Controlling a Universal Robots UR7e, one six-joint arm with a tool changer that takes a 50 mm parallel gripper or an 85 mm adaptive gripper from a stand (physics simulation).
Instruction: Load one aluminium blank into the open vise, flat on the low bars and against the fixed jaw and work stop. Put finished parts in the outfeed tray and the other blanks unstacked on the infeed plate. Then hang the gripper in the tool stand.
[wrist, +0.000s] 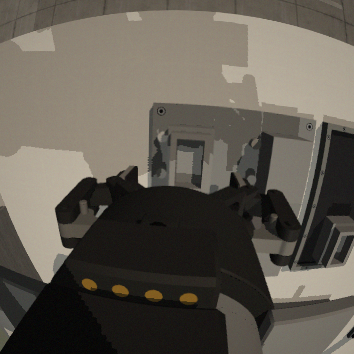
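Frame: origin at the arm's base, x right, y ahead, z up, level; metres.
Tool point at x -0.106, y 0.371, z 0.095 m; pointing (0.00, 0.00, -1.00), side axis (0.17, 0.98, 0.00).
Note:
A point is followed by its place in that frame.
My gripper (184, 176) is open, its two dark fingers spread wide. Ahead of and below the gap is a grey part with a rectangular pocket (208, 150) @[x -0.132, y 0.396, z -0.071 m], on the grey plate (235, 112) @[x -0.160, y 0.428, z -0.106 m]; its near end is hidden by the gripper body. A plain light grey block (291, 167) @[x -0.110, y 0.470, z -0.070 m], which looks like a blank, sits at the plate's right side. The dark tray (323, 150) @[x -0.115, y 0.524, z -0.102 m] at the right edge holds another pocketed part (332, 240) @[x -0.011, y 0.539, z -0.080 m]. The vise and the tool stand cannot be made out.
Small round pegs stand on the grey plate left and right of the pocketed part. A light grey panel (310, 327) @[x -0.112, y 0.417, z 0.083 m] lies at the lower right, and a grey structure (17, 295) @[x -0.128, y 0.331, z 0.083 m] shows at the lower left. The table's far edge curves across the top, with tiled floor beyond.

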